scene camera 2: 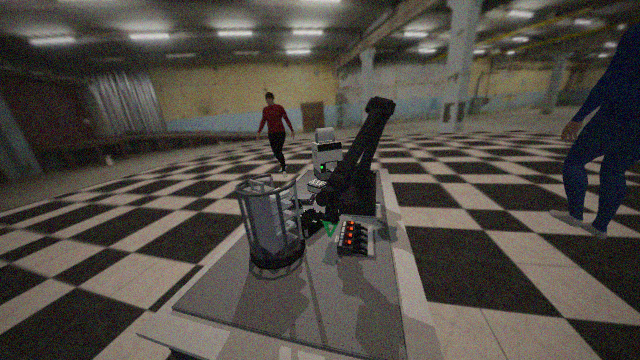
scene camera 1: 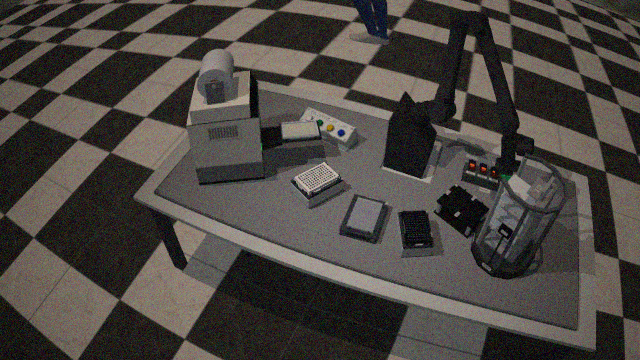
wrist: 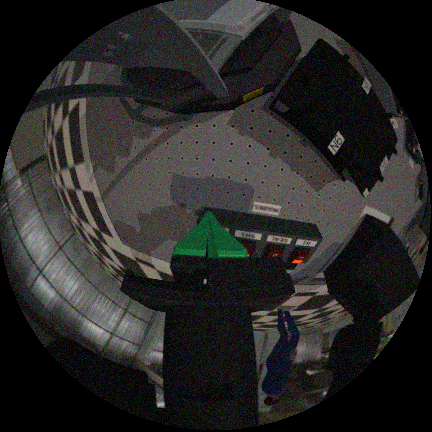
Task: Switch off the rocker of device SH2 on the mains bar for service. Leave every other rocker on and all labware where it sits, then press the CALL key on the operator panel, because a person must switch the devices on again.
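Frame: origin at the arm's base, x ahead, y left, z up, level; centimetres.
Seen in the pictures: gripper, between the fingertips: (scene camera 2: 329, 236) (wrist: 207, 215); arm's base, origin of its link: (scene camera 2: 363, 184) (scene camera 1: 414, 116) (wrist: 370, 303).
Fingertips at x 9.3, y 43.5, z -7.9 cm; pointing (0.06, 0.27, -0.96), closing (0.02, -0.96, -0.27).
Pixels of each thing's top centre, then the offset from my fingertips to it. "spot": a spot on its surface instead.
- H1, centre of its top: (wrist: 299, 260) dz -1.8, dx -6.2, dy -16.0 cm
- operator panel, a spot on its surface: (scene camera 1: 349, 141) spot: dz -3.4, dx +3.7, dy -63.8 cm
- caged carousel, centre of its top: (scene camera 1: 537, 176) (scene camera 2: 264, 178) dz +28.1, dx +24.0, dy +5.3 cm
- black N6 block, centre of its top: (wrist: 368, 116) (scene camera 1: 464, 201) (scene camera 2: 307, 215) dz +0.5, dx +16.3, dy -14.3 cm
- black rack, centre of its top: (scene camera 1: 416, 225) dz -0.1, dx +33.4, dy -26.6 cm
- grey plate, centre of its top: (scene camera 1: 365, 214) (scene camera 2: 302, 196) dz -3.6, dx +33.6, dy -44.2 cm
- white well plate, centre of its top: (scene camera 1: 316, 176) dz -0.1, dx +29.0, dy -64.0 cm
The mains bar (scene camera 1: 477, 180) (scene camera 2: 347, 251) (wrist: 310, 230) stands near the table's rear edge. Several rockers glow orange in the second scene view. In the wrist view, rockers labelled SH1, SEAL and H1 (wrist: 299, 258) show, with SH1 partly covered. The SH2 label cannot be made out; the fingers hide that end of the bar. My gripper (scene camera 1: 505, 177) (scene camera 2: 329, 230) (wrist: 207, 215) is shut and empty, its green fingertips pointing down by the bar's SH1 end; contact cannot be told. The operator panel (scene camera 1: 349, 141) has green, yellow and blue keys; its lettering is unreadable.
A caged carousel (scene camera 1: 515, 235) (scene camera 2: 272, 225) stands close beside the gripper. A black N6 block (scene camera 1: 461, 210) (wrist: 315, 107), a black rack (scene camera 1: 416, 228), a grey plate (scene camera 1: 365, 215) and a white well plate (scene camera 1: 317, 178) sit in front. A boxy device (scene camera 1: 227, 150) (scene camera 2: 325, 156) stands at the far end.
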